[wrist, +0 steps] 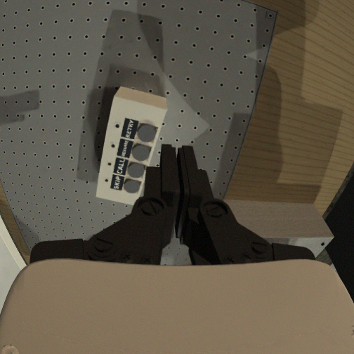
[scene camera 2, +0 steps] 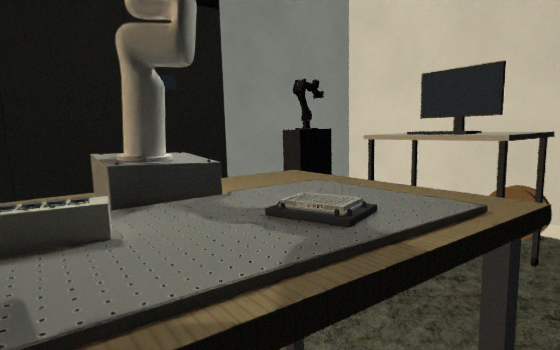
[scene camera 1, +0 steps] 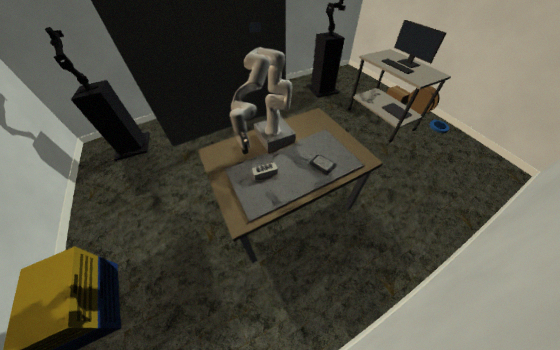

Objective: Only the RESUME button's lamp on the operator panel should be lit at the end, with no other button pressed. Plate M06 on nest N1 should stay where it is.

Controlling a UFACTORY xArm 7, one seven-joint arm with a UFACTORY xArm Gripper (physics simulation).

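Where they show: gripper, fingertip midpoint: [scene camera 1: 245, 153]; arm's base, link origin: [scene camera 2: 145, 158] [scene camera 1: 272, 130].
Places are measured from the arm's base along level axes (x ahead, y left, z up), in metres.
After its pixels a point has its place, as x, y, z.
Note:
The operator panel [scene camera 1: 265, 173] {0.362, -0.177, -0.042} [scene camera 2: 55, 229] {0.359, -0.153, -0.063} [wrist: 136, 106] is a pale box on the grey perforated board. In the wrist view its round grey buttons are labelled RETRY, RESUME, CALL and SKIP. The RESUME button [wrist: 141, 152] lies between RETRY and CALL. The small lamp dots, including the RESUME lamp [wrist: 113, 145], look dark. My gripper [scene camera 1: 245, 150] {0.298, -0.275, 0.131} [wrist: 173, 167] is shut and empty, above the board; its fingertips appear just right of the panel's button side in the wrist view. Plate M06 [scene camera 1: 323, 162] {0.397, 0.254, -0.063} [scene camera 2: 322, 202] {0.422, 0.237, -0.061} sits on the dark nest N1 [scene camera 2: 305, 216] {0.425, 0.201, -0.080}.
The perforated board [scene camera 1: 295, 182] {0.476, 0.001, -0.087} [scene camera 2: 200, 260] {0.511, 0.006, -0.087} [wrist: 55, 55] lies on the wooden table [scene camera 1: 227, 212] {0.532, -0.488, -0.100} [scene camera 2: 425, 255] {0.601, 0.278, -0.104} [wrist: 290, 160]. The grey arm base block [scene camera 1: 280, 139] {0.104, 0.027, -0.013} [scene camera 2: 165, 182] {0.104, 0.029, -0.048} stands behind the board. A desk with a monitor [scene camera 1: 419, 41] [scene camera 2: 462, 90] stands apart from the table.

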